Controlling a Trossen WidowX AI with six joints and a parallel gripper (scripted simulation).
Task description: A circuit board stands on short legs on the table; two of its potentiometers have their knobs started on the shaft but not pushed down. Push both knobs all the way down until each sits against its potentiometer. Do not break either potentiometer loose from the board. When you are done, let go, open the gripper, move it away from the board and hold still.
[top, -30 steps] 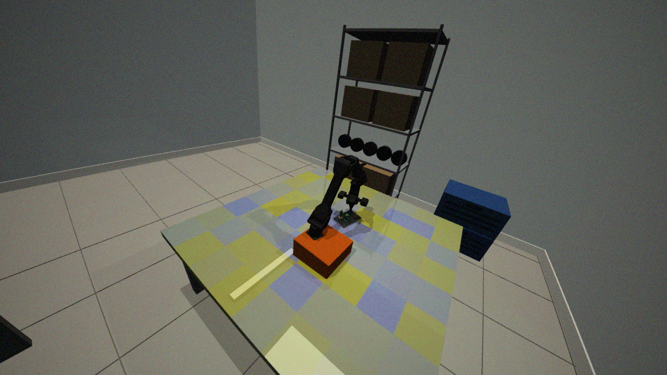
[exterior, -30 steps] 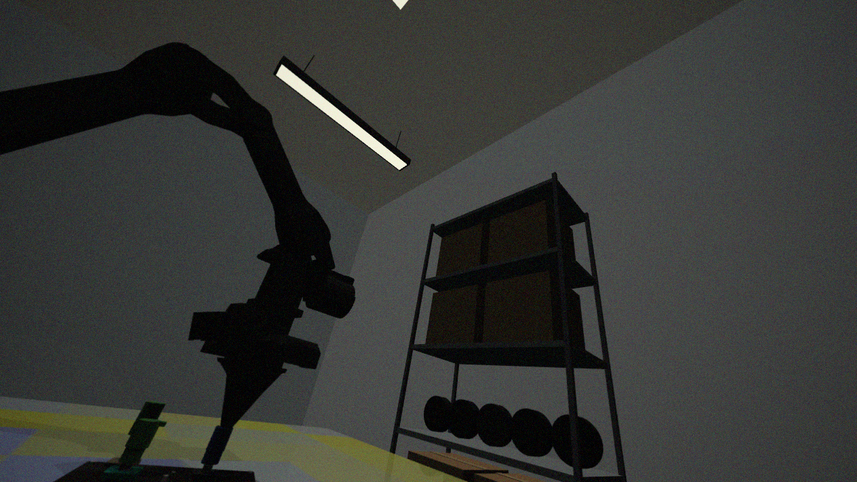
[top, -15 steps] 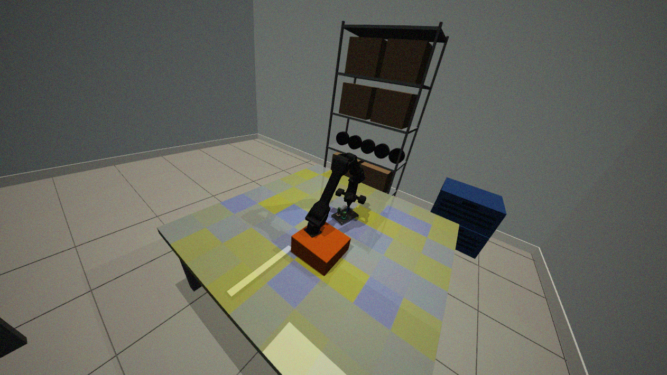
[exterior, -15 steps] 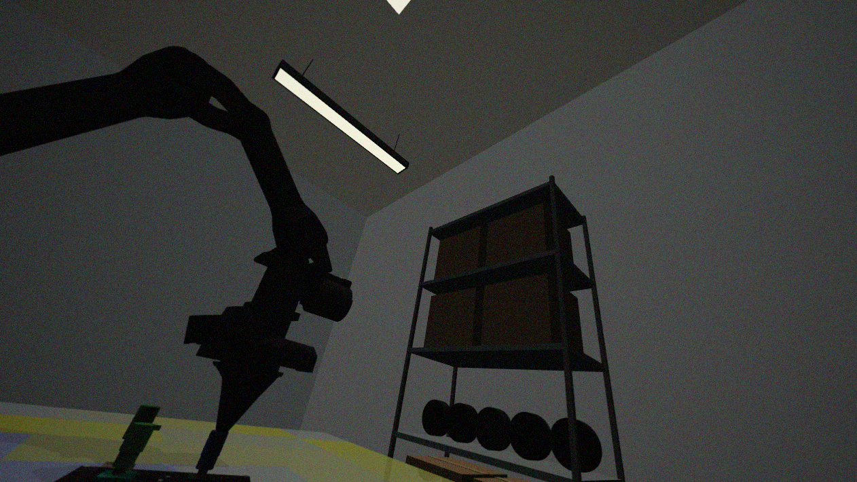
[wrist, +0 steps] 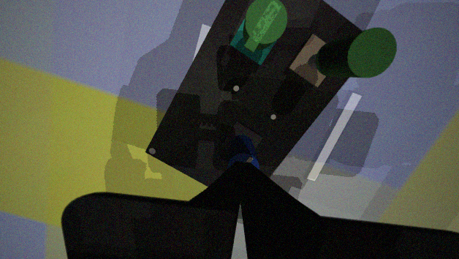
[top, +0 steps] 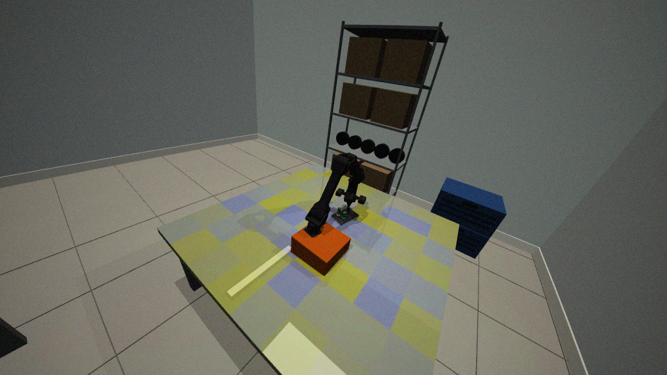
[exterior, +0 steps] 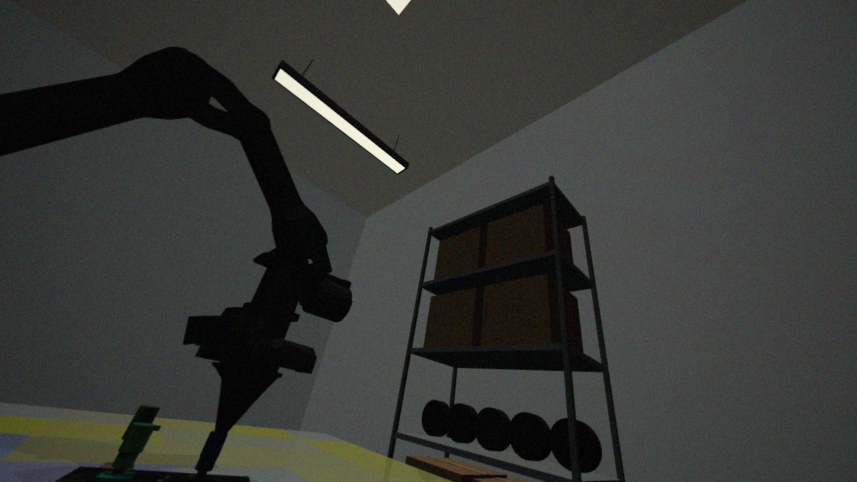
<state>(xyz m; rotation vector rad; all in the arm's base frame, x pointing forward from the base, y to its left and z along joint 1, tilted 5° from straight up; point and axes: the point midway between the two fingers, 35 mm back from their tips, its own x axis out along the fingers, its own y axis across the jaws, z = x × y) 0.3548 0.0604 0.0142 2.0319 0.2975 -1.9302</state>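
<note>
Now: gripper tip 10 mm above the blue knob. From my gripper tip the other things lie so: green knob (70 mm behind, 30 mm to the right, 10 mm below).
</note>
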